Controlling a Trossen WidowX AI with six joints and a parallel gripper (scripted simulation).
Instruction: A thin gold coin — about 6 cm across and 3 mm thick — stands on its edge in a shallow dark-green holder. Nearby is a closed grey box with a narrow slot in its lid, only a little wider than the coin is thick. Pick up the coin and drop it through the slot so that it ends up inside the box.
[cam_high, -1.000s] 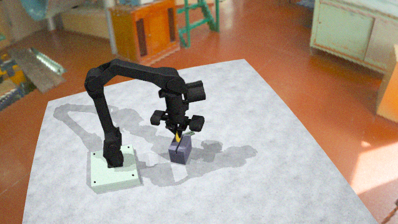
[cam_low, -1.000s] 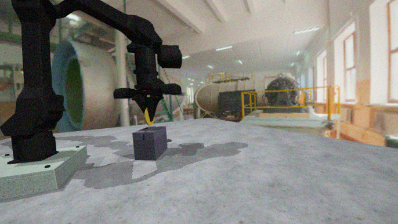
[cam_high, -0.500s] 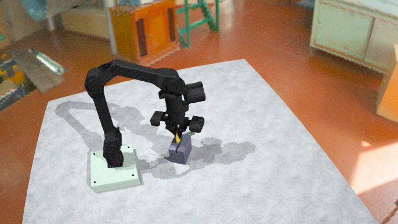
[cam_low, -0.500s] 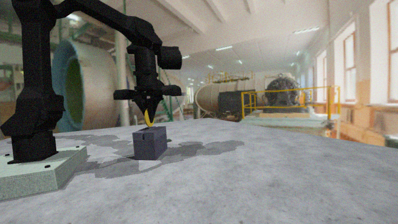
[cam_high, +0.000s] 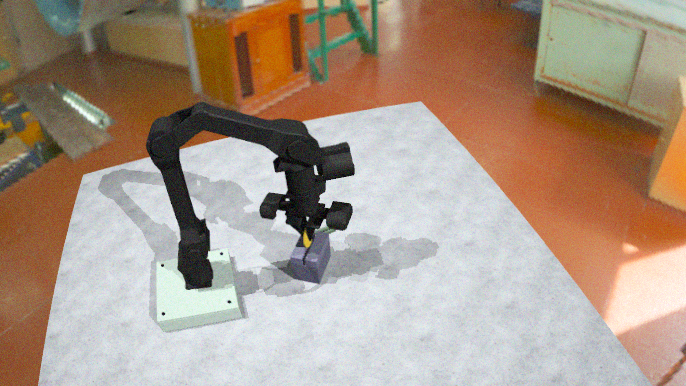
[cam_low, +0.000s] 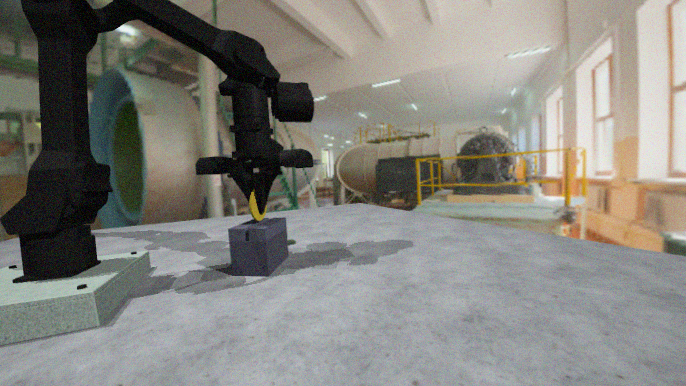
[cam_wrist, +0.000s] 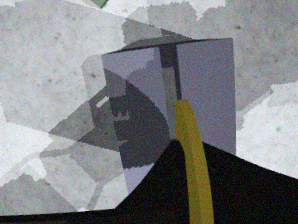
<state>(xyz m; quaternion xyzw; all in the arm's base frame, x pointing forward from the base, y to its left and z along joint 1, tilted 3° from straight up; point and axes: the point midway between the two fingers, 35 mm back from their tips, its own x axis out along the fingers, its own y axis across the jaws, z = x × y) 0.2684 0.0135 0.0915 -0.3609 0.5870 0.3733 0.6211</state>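
My gripper tip is now 2 cm below the gold coin.
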